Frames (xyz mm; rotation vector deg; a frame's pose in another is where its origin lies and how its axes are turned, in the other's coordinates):
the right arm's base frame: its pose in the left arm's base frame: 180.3 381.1 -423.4 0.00 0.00 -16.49
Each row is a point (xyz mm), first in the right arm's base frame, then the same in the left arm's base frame.
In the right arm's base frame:
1: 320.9 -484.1 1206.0
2: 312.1 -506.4 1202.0
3: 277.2 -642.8 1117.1
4: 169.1 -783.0 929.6
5: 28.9 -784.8 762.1
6: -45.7 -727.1 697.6
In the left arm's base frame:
1: 350.6 -174.2 782.6
2: 335.8 -193.1 778.6
3: 263.6 -313.9 693.7
4: 120.2 -417.7 506.2
5: -14.8 -379.6 338.7
6: -69.9 -303.1 274.2

